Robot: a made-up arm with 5 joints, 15 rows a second.
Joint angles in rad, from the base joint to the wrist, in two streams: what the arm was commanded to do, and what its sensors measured. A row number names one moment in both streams.
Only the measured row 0 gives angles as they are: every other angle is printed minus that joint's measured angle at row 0.
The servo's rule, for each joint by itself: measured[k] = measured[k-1] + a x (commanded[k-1-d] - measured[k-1]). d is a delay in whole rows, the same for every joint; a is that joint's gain. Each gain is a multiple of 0.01, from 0.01 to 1. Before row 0 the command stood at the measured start. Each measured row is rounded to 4 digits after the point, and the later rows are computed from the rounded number. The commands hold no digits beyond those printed.
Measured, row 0:
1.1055, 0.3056, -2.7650, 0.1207, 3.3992
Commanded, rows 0 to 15:
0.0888, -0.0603, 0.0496, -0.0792, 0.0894
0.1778, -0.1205, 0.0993, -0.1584, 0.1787
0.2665, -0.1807, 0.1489, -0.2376, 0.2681
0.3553, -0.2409, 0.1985, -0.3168, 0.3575
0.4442, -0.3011, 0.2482, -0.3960, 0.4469
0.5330, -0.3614, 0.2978, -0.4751, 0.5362
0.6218, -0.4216, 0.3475, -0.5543, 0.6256
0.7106, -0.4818, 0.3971, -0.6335, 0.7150
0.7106, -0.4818, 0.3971, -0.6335, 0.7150
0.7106, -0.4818, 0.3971, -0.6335, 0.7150
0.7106, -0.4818, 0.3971, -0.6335, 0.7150
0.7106, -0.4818, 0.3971, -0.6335, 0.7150
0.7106, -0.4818, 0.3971, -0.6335, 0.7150
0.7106, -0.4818, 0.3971, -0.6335, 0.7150
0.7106, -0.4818, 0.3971, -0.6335, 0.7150
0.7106, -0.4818, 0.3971, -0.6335, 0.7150
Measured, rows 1 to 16:
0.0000, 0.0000, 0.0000, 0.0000, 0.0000
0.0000, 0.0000, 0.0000, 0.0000, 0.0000
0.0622, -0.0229, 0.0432, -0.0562, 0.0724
0.1431, -0.0600, 0.0920, -0.1288, 0.1585
0.2295, -0.1059, 0.1415, -0.2060, 0.2473
0.3176, -0.1572, 0.1911, -0.2847, 0.3366
0.4062, -0.2119, 0.2408, -0.3637, 0.4259
0.4950, -0.2687, 0.2904, -0.4428, 0.5152
0.5838, -0.3268, 0.3401, -0.5220, 0.6046
0.6726, -0.3857, 0.3897, -0.6012, 0.6940
0.6992, -0.4222, 0.3961, -0.6241, 0.7110
0.7072, -0.4448, 0.3970, -0.6308, 0.7142
0.7096, -0.4589, 0.3971, -0.6327, 0.7148
0.7103, -0.4676, 0.3971, -0.6333, 0.7150
0.7105, -0.4730, 0.3971, -0.6334, 0.7150
0.7106, -0.4763, 0.3971, -0.6335, 0.7150
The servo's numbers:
d 2
a 0.70 0.38 0.87 0.71 0.81

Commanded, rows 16 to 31:
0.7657, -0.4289, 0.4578, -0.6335, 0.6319
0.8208, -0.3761, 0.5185, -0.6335, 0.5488
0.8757, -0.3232, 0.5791, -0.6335, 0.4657
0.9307, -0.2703, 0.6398, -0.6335, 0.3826
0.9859, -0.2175, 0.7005, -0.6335, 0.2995
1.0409, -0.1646, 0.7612, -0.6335, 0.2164
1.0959, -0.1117, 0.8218, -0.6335, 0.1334
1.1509, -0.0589, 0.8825, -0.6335, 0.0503
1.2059, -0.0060, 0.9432, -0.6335, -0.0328
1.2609, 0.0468, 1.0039, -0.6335, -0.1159
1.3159, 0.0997, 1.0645, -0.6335, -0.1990
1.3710, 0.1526, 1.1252, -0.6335, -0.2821
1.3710, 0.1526, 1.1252, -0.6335, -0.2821
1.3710, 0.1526, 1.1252, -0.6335, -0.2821
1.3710, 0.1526, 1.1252, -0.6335, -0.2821
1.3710, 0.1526, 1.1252, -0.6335, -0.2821
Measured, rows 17 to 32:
0.7106, -0.4784, 0.3971, -0.6335, 0.7150
0.7106, -0.4797, 0.3971, -0.6335, 0.7150
0.7492, -0.4604, 0.4499, -0.6335, 0.6477
0.7993, -0.4284, 0.5096, -0.6335, 0.5676
0.8528, -0.3884, 0.5701, -0.6335, 0.4851
0.9073, -0.3435, 0.6307, -0.6335, 0.4021
0.9623, -0.2956, 0.6914, -0.6335, 0.3190
1.0173, -0.2458, 0.7521, -0.6335, 0.2359
1.0723, -0.1948, 0.8127, -0.6335, 0.1529
1.1273, -0.1432, 0.8734, -0.6335, 0.0698
1.1823, -0.0911, 0.9341, -0.6335, -0.0133
1.2373, -0.0387, 0.9948, -0.6335, -0.0964
1.2923, 0.0139, 1.0554, -0.6335, -0.1795
1.3474, 0.0666, 1.1161, -0.6335, -0.2626
1.3639, 0.0993, 1.1240, -0.6335, -0.2784
1.3689, 0.1196, 1.1250, -0.6335, -0.2814

